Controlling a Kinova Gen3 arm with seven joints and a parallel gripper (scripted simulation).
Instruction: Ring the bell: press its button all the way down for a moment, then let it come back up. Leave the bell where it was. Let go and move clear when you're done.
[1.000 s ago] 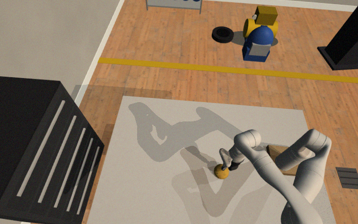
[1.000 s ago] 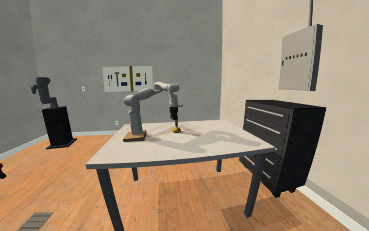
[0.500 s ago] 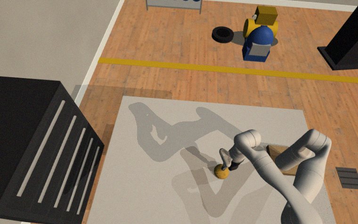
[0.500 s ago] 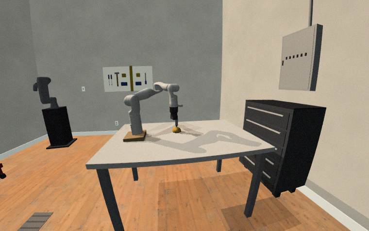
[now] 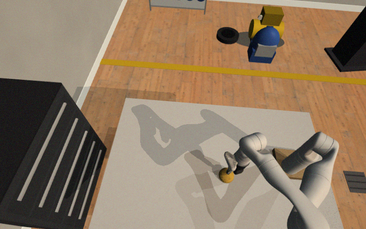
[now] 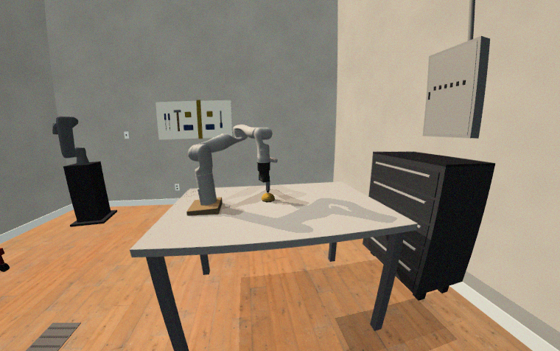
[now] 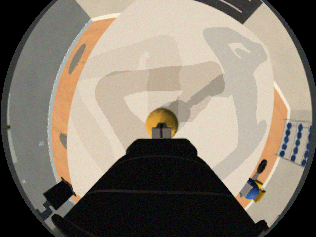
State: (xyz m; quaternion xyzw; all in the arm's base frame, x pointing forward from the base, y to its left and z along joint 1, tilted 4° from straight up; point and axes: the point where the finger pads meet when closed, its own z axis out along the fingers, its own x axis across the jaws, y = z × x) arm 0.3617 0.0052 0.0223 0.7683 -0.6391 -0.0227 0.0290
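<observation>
My hand is 40 mm above the yellow dome bell.
</observation>
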